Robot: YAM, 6 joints.
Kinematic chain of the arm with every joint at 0, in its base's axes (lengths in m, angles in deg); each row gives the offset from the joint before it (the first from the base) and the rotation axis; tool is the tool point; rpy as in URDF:
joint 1: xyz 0 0 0.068 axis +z
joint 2: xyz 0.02 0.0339 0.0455 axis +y
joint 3: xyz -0.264 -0.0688 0 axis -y
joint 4: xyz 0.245 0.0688 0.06 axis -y
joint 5: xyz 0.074 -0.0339 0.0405 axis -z
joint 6: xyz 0.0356 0 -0.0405 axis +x
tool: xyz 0 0 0 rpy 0 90 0
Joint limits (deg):
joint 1: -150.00..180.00
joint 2: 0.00..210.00
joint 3: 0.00..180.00
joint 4: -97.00..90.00
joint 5: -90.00..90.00
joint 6: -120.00..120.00
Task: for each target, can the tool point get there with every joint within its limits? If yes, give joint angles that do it. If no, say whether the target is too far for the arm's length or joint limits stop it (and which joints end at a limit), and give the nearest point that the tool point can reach.
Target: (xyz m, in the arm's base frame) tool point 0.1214 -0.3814 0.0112
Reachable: yes | joints -71.54 132.96 57.46 33.30 9.09 -41.79
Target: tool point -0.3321 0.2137 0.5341
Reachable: yes | joints -31.25 51.43 162.03 66.23 -17.04 -91.50
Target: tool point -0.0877 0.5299 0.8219
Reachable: no: too far | nearest point -0.0635 0.3838 0.6190 | short by 0.251 m
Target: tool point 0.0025 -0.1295 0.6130
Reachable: yes | joints 76.41 48.68 134.34 -48.98 67.35 58.89
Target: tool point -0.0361 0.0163 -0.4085
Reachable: no: joint limits stop it (at a limit: joint 2) | nearest point -0.0708 0.0320 -0.3374 | short by 0.081 m
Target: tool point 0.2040 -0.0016 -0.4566
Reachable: no: joint limits stop it (at a limit: joint 2) | nearest point 0.2120 -0.0017 -0.3785 | short by 0.079 m
